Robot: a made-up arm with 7 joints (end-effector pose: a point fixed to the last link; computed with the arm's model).
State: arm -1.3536 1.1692 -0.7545 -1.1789 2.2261 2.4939 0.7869
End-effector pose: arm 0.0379 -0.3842 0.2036 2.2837 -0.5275 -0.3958
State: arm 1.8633 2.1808 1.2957 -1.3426 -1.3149 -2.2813 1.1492
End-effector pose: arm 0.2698 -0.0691 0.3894 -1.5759 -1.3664 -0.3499
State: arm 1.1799 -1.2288 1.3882 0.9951 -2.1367 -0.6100 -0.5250
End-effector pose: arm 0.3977 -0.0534 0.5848 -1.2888 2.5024 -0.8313
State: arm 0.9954 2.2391 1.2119 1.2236 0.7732 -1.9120 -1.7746
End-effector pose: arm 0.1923 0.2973 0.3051 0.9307 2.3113 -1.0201
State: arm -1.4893 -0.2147 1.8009 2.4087 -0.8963 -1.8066 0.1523
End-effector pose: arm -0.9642 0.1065 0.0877 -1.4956 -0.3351 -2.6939
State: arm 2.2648 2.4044 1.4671 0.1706 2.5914 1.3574 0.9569
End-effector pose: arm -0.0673 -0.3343 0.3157 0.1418 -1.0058 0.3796
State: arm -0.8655 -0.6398 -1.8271 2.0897 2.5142 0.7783 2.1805
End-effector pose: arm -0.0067 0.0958 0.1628 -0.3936 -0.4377 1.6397
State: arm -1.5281 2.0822 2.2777 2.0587 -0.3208 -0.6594 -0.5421
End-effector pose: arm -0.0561 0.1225 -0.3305 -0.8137 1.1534 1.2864
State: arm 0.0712 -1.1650 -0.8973 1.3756 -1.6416 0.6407 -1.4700
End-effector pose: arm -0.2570 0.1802 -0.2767 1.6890 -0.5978 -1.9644
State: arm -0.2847 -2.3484 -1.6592 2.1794 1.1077 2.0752 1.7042
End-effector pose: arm 0.3371 0.3833 -0.1876 1.3981 -0.0251 0.3114
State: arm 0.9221 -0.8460 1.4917 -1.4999 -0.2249 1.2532 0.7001
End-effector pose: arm 0.3611 0.5745 0.0078 -2.3915 0.5875 1.5561
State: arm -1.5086 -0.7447 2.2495 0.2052 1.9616 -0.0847 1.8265
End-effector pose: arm -0.4793 0.1833 -0.0775 0.6742 -1.2731 0.5979
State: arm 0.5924 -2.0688 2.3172 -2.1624 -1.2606 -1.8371 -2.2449
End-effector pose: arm 0.2750 0.4598 0.3833 1.0685 0.9177 -1.0794
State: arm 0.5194 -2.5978 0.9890 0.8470 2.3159 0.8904 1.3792
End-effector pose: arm 0.4051 0.2743 0.1709 0.3918 1.3914 1.3845
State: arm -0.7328 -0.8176 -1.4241 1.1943 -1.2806 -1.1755 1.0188
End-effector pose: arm 0.2423 -0.0027 -0.0908 -0.5949 -1.0221 0.5141
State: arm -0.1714 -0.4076 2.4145 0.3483 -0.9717 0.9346 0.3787
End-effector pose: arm 0.0304 0.4901 0.4340 -0.1834 0.3511 -1.7924
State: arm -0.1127 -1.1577 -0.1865 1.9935 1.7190 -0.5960 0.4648
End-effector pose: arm 0.0345 0.1211 0.1855 1.0683 -2.6486 0.2273
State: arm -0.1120 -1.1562 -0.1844 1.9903 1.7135 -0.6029 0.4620
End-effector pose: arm 0.0364 0.1215 0.1843 1.0668 -2.6360 0.2161
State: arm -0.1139 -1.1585 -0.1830 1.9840 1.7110 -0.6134 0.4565
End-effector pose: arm 0.0387 0.1230 0.1828 1.0769 -2.6192 0.2005
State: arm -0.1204 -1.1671 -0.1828 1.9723 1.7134 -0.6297 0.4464
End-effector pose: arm 0.0420 0.1266 0.1808 1.1069 -2.5945 0.1777
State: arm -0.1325 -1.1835 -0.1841 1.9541 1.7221 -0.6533 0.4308
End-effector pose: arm 0.0461 0.1330 0.1784 1.1605 -2.5595 0.1465
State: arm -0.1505 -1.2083 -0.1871 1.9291 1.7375 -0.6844 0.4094
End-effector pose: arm 0.0506 0.1424 0.1757 1.2386 -2.5124 0.1070
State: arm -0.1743 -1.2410 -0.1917 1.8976 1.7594 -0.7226 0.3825
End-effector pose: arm 0.0548 0.1551 0.1731 1.3391 -2.4515 0.0606
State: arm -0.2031 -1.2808 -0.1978 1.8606 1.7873 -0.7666 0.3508
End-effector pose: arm 0.0576 0.1708 0.1711 1.4577 -2.3761 0.0093
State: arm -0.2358 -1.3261 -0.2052 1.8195 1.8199 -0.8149 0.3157
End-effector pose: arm 0.0581 0.1888 0.1701 1.5883 -2.2870 -0.0445
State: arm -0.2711 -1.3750 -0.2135 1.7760 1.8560 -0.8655 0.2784
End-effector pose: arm 0.0556 0.2081 0.1705 1.7243 -2.1859 -0.0982
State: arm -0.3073 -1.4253 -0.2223 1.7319 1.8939 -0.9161 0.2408
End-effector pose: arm 0.0500 0.2273 0.1726 1.8587 -2.0768 -0.1493
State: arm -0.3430 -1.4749 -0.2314 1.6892 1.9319 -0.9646 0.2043
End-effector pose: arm 0.0414 0.2449 0.1762 1.9858 -1.9646 -0.1959
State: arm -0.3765 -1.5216 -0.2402 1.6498 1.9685 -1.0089 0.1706
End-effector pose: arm 0.0309 0.2600 0.1809 2.1004 -1.8558 -0.2365
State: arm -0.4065 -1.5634 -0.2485 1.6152 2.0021 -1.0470 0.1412
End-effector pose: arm 0.0195 0.2718 0.1863 2.1994 -1.7566 -0.2698
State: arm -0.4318 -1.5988 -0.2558 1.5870 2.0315 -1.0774 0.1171
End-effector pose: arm 0.0085 0.2800 0.1917 2.2807 -1.6733 -0.2956
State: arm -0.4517 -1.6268 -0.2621 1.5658 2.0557 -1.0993 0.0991
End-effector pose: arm -0.0010 0.2851 0.1965 2.3440 -1.6099 -0.3138
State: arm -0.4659 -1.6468 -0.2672 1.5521 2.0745 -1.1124 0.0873
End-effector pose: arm -0.0084 0.2873 0.2004 2.3900 -1.5691 -0.3245
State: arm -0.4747 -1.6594 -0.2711 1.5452 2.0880 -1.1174 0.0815
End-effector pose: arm -0.0135 0.2875 0.2033 2.4204 -1.5503 -0.3286
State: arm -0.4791 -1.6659 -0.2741 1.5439 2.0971 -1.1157 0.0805
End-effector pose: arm -0.0165 0.2862 0.2052 2.4384 -1.5498 -0.3274
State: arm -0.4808 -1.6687 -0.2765 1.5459 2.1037 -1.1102 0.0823
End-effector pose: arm -0.0184 0.2840 0.2066 2.4490 -1.5603 -0.3229
